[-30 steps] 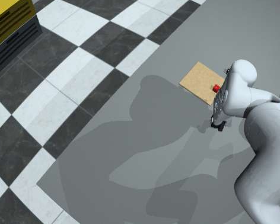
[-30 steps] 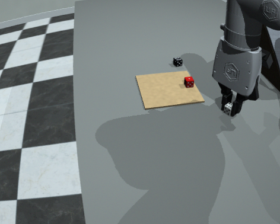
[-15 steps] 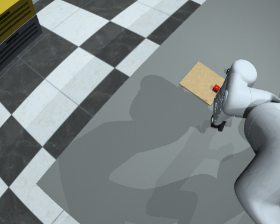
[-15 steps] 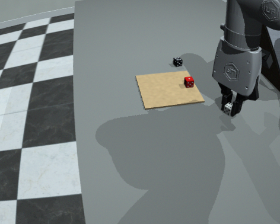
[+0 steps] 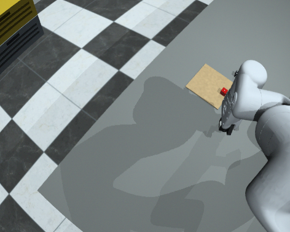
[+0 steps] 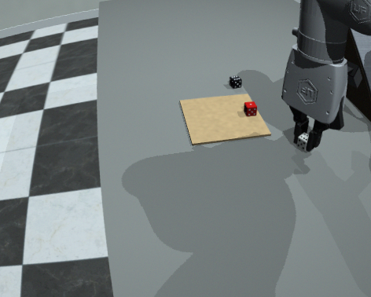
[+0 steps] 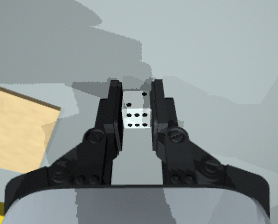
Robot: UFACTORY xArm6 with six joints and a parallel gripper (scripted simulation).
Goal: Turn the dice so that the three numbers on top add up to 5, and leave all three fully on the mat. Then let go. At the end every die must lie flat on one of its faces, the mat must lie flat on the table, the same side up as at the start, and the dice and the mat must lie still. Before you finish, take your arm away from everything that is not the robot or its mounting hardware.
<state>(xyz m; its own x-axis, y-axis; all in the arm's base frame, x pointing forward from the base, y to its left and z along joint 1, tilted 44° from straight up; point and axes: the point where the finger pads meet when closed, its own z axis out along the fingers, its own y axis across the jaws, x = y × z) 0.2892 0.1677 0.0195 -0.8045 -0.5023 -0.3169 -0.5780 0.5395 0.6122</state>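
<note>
Now: the red die 8 cm ahead of my hand, 11 cm to the right of it and 1 cm below it. Round my hand: white die (1 cm ahead, 1 cm below); then tan mat (13 cm ahead, 10 cm to the right, 3 cm below); then black die (8 cm ahead, 22 cm to the right, 2 cm below).
</note>
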